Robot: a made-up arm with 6 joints.
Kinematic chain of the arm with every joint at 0, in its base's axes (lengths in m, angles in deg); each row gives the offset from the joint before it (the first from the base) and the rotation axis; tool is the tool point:
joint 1: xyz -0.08 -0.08 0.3 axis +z
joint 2: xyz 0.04 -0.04 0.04 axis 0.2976 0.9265 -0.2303
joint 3: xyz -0.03 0 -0.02 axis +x
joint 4: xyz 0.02 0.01 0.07 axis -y
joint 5: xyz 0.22 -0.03 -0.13 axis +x
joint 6: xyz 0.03 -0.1 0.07 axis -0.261 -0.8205 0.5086
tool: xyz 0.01 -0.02 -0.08
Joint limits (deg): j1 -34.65..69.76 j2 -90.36..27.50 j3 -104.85..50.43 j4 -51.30..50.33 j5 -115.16..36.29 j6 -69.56..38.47
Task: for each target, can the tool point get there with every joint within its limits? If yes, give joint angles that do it. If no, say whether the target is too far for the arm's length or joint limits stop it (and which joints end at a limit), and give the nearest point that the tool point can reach.
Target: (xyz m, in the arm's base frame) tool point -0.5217 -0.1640 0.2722
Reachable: no: joint limits stop it (at a limit: joint 1, joint 2, joint 4, joint 6) | nearest point -0.3712 -0.0852 0.3951 | short by 0.210 m
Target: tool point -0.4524 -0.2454 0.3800
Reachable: no: joint limits stop it (at a limit: joint 1, joint 2, joint 4, joint 6) | nearest point -0.3456 -0.1590 0.4312 | short by 0.147 m
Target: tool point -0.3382 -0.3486 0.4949
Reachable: no: joint limits stop it (at a limit: joint 1, joint 4, joint 5) | nearest point -0.2658 -0.2953 0.4997 | short by 0.090 m
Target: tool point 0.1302 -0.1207 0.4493
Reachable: yes | joints -7.10 -36.34 29.81 -6.65 -102.63 -30.91
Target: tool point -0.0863 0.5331 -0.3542
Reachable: no: too far | nearest point -0.0152 0.1563 0.0666 | short by 0.569 m
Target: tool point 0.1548 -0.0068 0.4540
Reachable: yes | joints 42.32 -35.92 4.95 8.56 -23.63 -52.53
